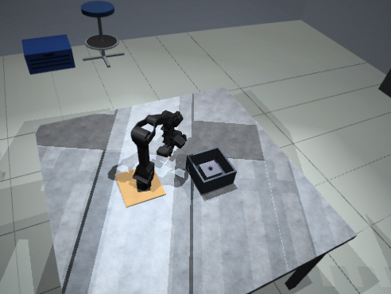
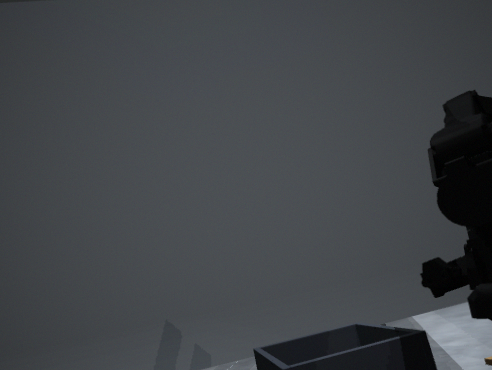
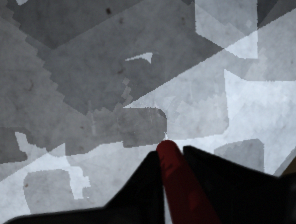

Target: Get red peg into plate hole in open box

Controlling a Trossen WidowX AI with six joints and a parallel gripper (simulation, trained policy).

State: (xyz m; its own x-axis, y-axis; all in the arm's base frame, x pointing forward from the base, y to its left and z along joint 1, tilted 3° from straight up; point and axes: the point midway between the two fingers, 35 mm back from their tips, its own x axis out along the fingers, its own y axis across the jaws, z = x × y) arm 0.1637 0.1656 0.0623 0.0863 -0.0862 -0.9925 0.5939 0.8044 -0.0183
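Now: the dark box 18 cm ahead of my gripper tip, 14 cm to the right of it and 2 cm below it. Also, from my gripper tip: red peg (2 cm above).
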